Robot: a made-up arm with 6 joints.
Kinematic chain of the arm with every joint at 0, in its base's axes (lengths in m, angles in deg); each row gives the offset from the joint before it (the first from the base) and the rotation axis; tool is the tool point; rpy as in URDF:
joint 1: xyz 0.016 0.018 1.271 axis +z
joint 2: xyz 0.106 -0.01 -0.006 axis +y
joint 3: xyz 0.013 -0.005 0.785 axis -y
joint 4: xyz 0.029 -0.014 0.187 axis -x
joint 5: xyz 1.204 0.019 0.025 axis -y
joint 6: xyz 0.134 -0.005 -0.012 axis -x
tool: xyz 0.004 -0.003 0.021 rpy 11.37 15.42 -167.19
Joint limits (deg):
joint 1: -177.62..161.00
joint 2: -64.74..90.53
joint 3: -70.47..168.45
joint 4: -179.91..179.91
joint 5: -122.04..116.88
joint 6: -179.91..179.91
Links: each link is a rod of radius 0.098 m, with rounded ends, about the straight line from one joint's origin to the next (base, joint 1, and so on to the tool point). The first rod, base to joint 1, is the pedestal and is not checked.
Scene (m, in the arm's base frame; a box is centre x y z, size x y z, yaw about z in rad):
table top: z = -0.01
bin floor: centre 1.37 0.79 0 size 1.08 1.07 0.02 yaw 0.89
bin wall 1: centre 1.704 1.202 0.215 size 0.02 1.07 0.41 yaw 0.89
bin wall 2: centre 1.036 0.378 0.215 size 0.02 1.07 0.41 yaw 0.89
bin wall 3: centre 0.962 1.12 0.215 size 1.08 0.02 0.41 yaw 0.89
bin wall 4: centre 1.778 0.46 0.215 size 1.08 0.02 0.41 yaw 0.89
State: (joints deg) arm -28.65 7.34 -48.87 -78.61 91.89 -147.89
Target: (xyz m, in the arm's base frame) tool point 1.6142 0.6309 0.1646
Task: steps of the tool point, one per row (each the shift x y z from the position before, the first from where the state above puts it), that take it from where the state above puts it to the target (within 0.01 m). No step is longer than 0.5 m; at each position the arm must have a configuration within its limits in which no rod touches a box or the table.
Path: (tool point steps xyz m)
1: 0.3125 0.1884 -0.0506
2: 0.2497 0.3014 -0.0847
3: 0.1450 0.3877 -0.1147
4: 0.0104 0.4314 -0.1405
5: 0.0280 0.0137 -0.1809
6: 0.0007 0.0002 -0.1899
7: -0.0287 -0.0138 -0.1939

